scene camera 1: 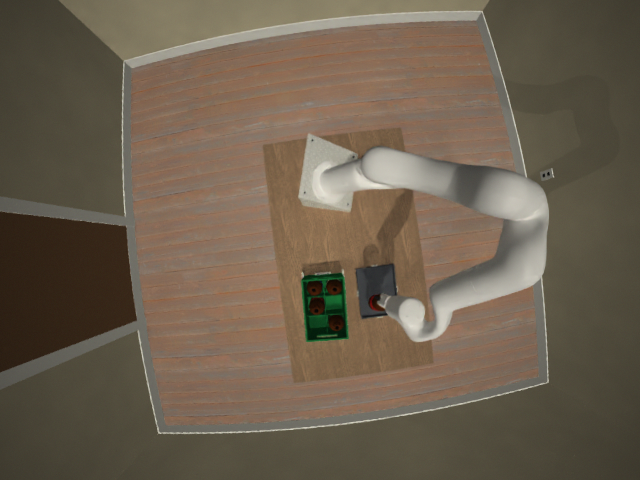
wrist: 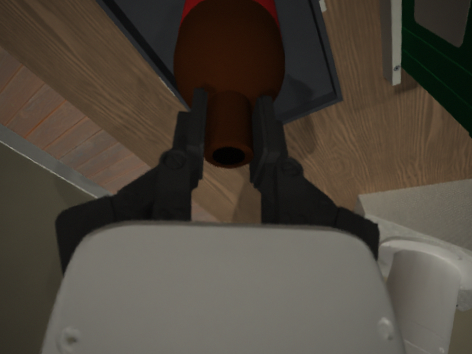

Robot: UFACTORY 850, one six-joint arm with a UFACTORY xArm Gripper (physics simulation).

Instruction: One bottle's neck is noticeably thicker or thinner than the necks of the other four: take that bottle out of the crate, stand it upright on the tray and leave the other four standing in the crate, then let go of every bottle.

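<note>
A brown bottle with a red band (scene camera 1: 373, 302) (wrist: 230, 55) is over the front part of the dark tray (scene camera 1: 373, 279) (wrist: 150, 22). My gripper (scene camera 1: 381, 300) (wrist: 229, 112) is shut on this bottle's thick neck, mouth toward the wrist camera. The bottle looks about upright. Its base is hidden, so I cannot tell whether it touches the tray. The green crate (scene camera 1: 326, 339) (wrist: 430, 65) stands beside the tray. Four brown bottles stand in it: two at the back (scene camera 1: 314, 287) (scene camera 1: 334, 286), one at middle left (scene camera 1: 316, 306) and one at front right (scene camera 1: 336, 323).
The crate and tray stand on a wooden table (scene camera 1: 341, 237) (wrist: 345, 150) with a strip of table between them. The robot's base plate (scene camera 1: 313, 155) (wrist: 425, 205) is at the table's back. The arm reaches around on the right side, beyond the table's edge.
</note>
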